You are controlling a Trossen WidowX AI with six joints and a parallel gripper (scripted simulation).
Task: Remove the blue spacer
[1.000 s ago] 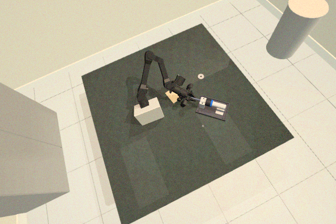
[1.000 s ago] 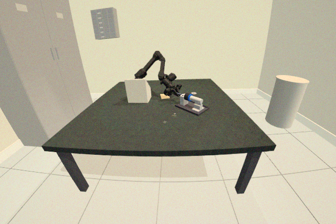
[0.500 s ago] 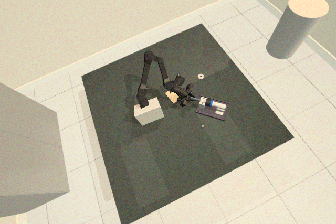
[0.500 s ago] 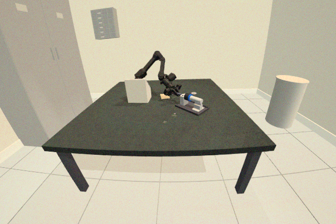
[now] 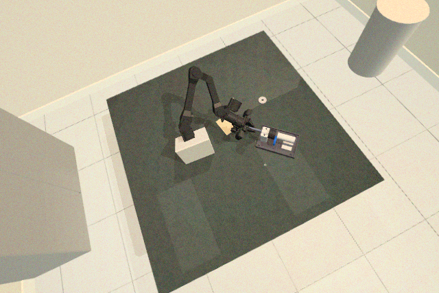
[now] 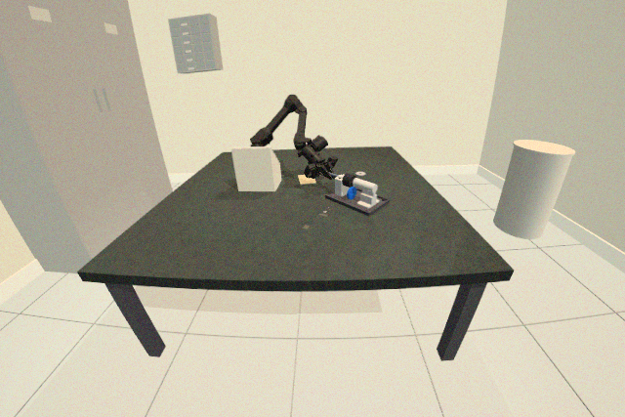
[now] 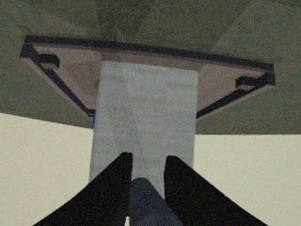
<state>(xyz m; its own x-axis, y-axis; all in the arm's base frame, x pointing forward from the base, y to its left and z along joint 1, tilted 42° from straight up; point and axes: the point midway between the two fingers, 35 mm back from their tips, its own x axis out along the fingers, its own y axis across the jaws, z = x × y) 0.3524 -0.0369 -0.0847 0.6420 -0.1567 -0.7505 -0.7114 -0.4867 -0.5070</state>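
Now: gripper tip 2 cm to the left of the shaft, 2 cm below it and 2 cm short of it. From my gripper tip the other things lie so: tiny loose part (19 cm to the right, 6 cm below, 4 cm behind); then dark spacer (6 cm to the right, 6 cm ahead, 2 cm above); then blue spacer (10 cm to the right, 7 cm ahead, 3 cm below).
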